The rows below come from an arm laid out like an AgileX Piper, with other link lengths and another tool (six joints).
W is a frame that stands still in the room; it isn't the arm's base.
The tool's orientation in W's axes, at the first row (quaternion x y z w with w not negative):
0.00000, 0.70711, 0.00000, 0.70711
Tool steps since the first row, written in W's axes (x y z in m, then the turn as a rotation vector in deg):
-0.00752, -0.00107, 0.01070, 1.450, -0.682, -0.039
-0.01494, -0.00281, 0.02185, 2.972, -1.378, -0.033
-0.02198, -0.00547, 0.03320, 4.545, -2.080, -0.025
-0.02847, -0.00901, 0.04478, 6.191, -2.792, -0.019
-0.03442, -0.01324, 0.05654, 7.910, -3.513, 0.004
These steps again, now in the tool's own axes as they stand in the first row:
-0.01070, -0.00107, -0.00752, 0.039, -0.682, 1.450
-0.02185, -0.00281, -0.01494, 0.033, -1.378, 2.972
-0.03320, -0.00547, -0.02198, 0.025, -2.080, 4.545
-0.04478, -0.00901, -0.02847, 0.019, -2.792, 6.191
-0.05654, -0.01324, -0.03442, -0.004, -3.513, 7.910

